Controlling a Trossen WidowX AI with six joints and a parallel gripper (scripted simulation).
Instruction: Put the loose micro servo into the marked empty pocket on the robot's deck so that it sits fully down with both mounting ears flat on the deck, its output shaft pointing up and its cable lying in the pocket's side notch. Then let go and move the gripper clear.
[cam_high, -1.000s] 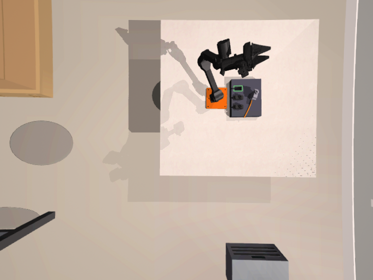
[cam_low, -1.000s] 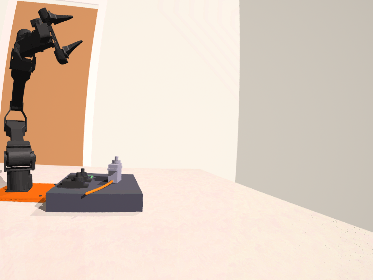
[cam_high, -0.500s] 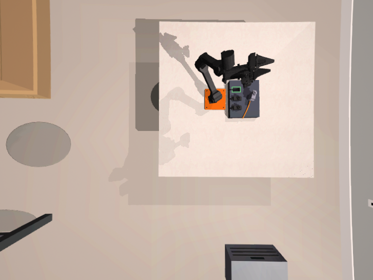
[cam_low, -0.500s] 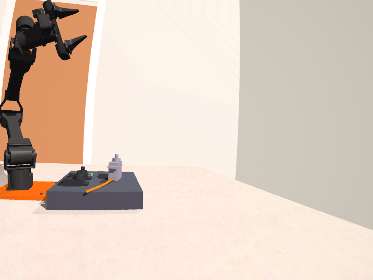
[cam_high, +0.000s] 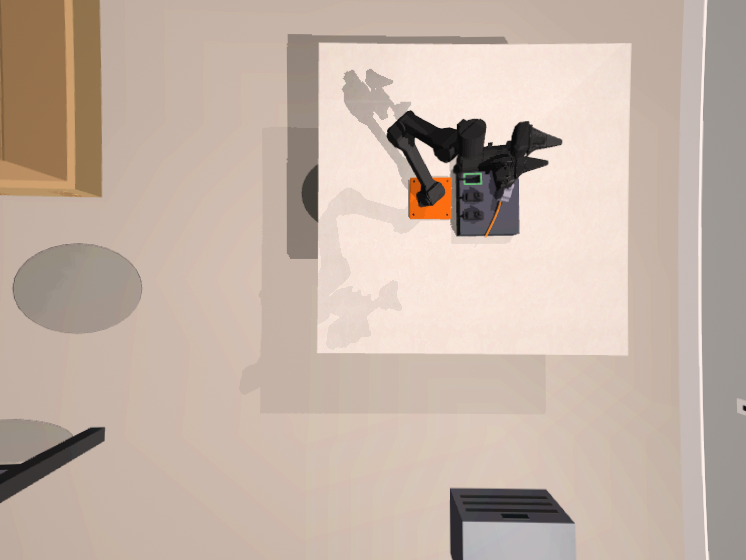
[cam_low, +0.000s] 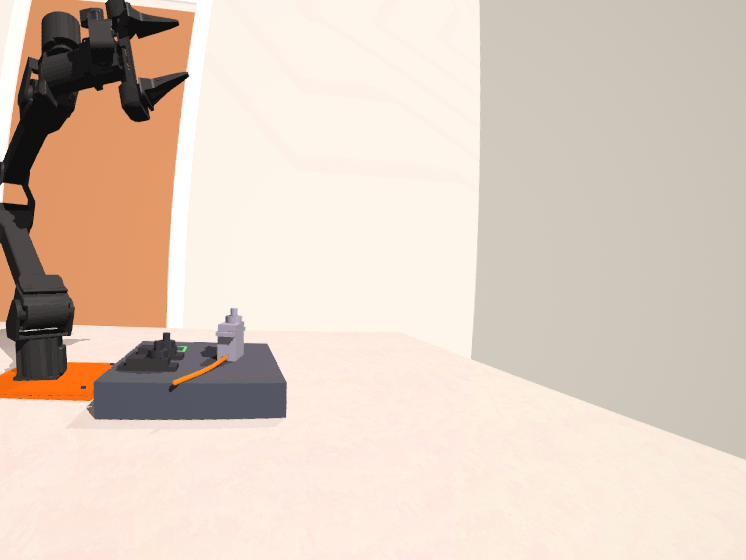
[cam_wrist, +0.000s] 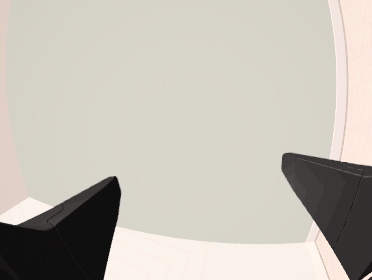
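Right now my gripper tip is 500 mm above the dark deck, 100 mm short of it and 30 mm to the right of it.
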